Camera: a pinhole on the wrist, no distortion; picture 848 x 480 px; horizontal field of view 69.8 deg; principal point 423.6 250.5 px. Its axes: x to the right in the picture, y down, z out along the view. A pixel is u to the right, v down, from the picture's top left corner.
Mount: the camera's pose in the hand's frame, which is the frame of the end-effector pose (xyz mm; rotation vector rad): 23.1 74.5 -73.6 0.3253 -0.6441 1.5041
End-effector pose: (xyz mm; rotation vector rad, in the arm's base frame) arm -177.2 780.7 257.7 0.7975 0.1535 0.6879
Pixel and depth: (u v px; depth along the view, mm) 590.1 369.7 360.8
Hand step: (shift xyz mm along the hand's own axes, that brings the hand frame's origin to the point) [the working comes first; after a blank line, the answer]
In the camera's frame: 98.8 70.8 360.8

-120.8 -48.1 256.9
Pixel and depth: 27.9 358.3 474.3
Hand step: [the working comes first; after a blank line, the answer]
In the camera's frame: -308.8 84.1 474.3

-132.9 -444.7 109.3
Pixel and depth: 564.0 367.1 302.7
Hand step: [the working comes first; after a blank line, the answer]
In the camera's frame: 69.9 58.1 302.7

-95.6 -39.1 196.4
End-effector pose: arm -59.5 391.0 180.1 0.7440 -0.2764 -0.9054
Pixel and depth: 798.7 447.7 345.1
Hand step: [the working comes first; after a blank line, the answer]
In the camera's frame: 213.0 112.0 345.1

-164.5 56.6 302.5
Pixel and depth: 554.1 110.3 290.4
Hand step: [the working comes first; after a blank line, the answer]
In the camera's frame: 62.4 -67.0 290.4

29.7 -46.4 205.8
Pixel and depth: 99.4 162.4 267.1
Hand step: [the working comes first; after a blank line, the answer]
In the camera's frame: -142.5 -38.7 267.1

17.8 -198.0 63.7
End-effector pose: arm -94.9 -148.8 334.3 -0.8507 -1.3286 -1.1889
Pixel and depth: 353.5 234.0 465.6
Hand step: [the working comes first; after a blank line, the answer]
In the camera's frame: -53.7 -12.6 465.6

-50.6 -238.3 267.8
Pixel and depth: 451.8 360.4 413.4
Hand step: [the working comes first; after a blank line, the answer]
In the camera's frame: 19.2 74.8 413.4

-130.3 -143.1 252.0
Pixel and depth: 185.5 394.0 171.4
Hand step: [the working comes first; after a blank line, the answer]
In the camera's frame: -67.1 40.5 171.4

-45.6 -76.3 16.3
